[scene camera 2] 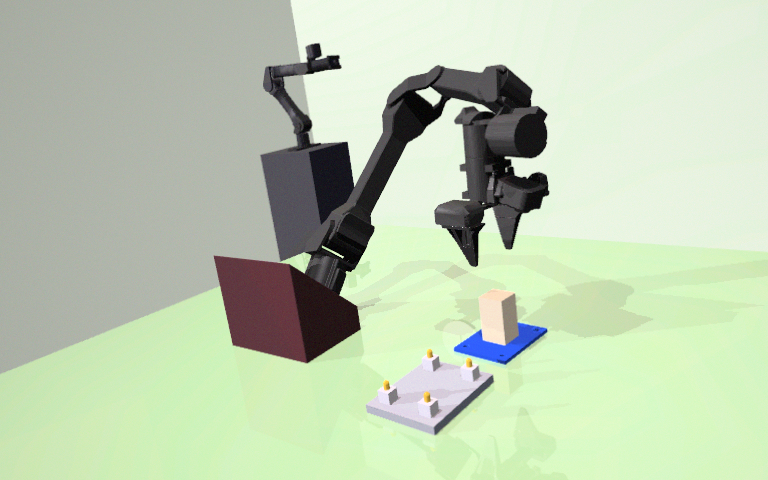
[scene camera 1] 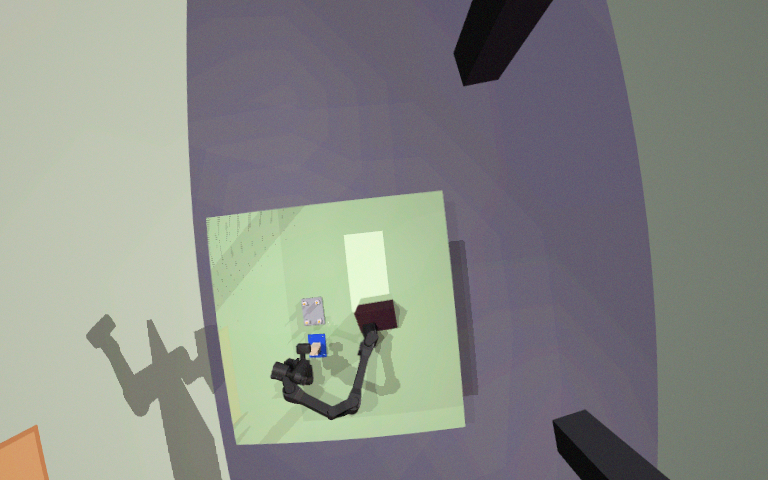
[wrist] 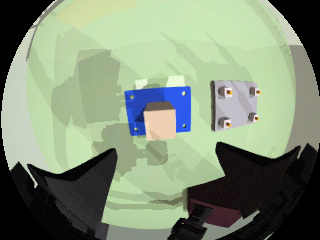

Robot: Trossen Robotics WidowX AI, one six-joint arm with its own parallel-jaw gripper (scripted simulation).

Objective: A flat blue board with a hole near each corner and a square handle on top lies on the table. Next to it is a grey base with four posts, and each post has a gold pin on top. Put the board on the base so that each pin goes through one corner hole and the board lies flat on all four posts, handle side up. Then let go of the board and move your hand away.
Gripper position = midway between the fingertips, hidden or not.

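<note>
A grey base (scene camera 2: 445,384) is part of the scene, and the wrist view shows the base (wrist: 237,107) as well. The gripper (scene camera 2: 492,257), visible also from the wrist as the gripper (wrist: 167,151), is open and holds nothing.
</note>
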